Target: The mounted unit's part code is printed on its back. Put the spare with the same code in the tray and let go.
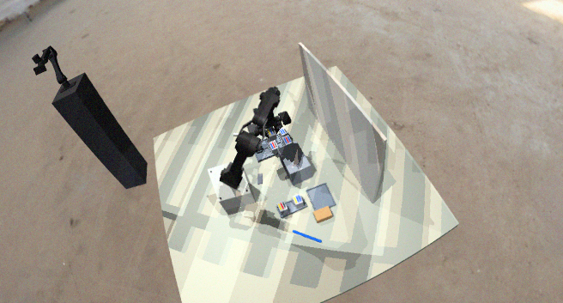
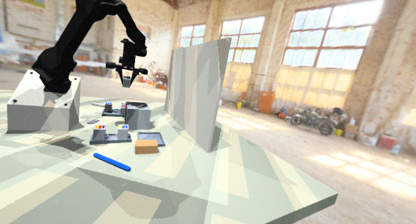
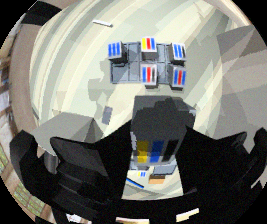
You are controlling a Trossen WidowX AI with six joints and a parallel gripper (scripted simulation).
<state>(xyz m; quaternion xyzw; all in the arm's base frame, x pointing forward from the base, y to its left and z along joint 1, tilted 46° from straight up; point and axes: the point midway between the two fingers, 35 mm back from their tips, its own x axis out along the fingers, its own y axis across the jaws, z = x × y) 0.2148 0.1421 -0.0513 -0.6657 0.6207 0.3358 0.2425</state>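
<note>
The dark tray lies 280 mm to the right of my gripper tip, 180 mm below it and 130 mm ahead of it. Also, from my gripper tip: mounted unit: 130 mm below, 70 mm to the right, 70 mm ahead; then tall grey panel: 300 mm ahead, 50 mm to the right, 40 mm above; then dark piece: 180 mm below, 110 mm behind, 80 mm to the right.
</note>
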